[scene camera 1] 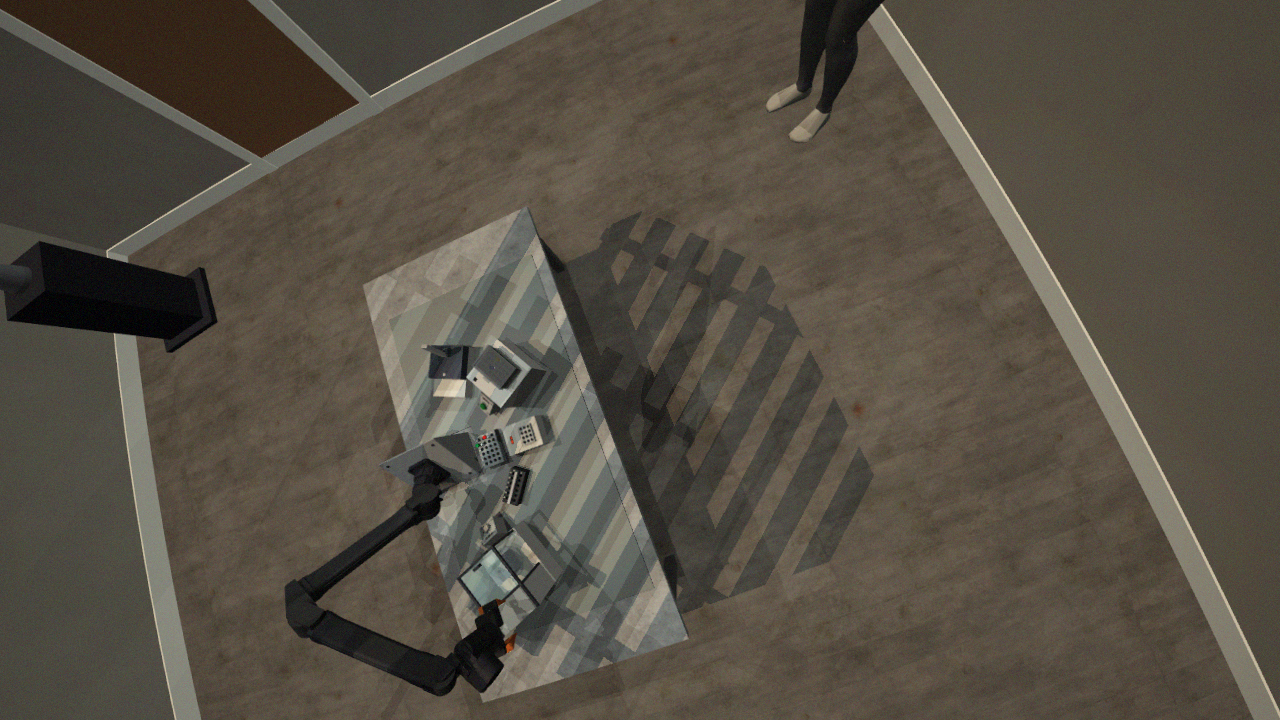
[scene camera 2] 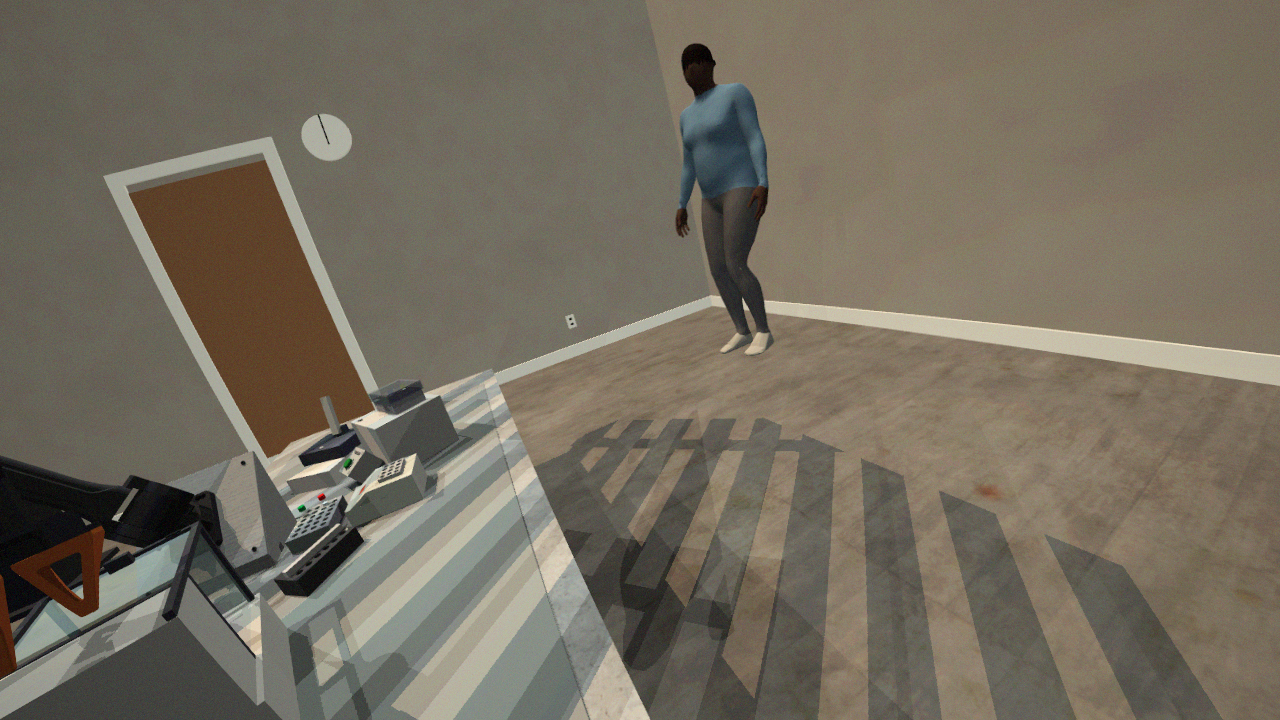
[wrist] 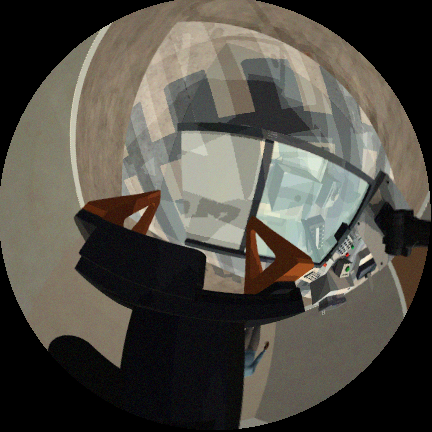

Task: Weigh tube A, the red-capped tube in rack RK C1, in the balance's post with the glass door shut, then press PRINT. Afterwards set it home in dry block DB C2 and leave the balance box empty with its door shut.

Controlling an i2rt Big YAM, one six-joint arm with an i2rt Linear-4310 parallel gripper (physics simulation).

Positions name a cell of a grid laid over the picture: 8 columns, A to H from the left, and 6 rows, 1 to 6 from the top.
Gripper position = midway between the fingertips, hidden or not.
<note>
My gripper (scene camera 2: A6) is open and holds nothing. I also see a balance glass box (scene camera 2: B6) and a grey box (scene camera 2: C4).
My gripper shows as well in scene camera 1 (scene camera 1: D6) and in the wrist view (wrist: D3). The balance glass box shows as well in scene camera 1 (scene camera 1: D5) and in the wrist view (wrist: F3). The grey box also shows in scene camera 1 (scene camera 1: D4) and in the wrist view (wrist: G5).
</note>
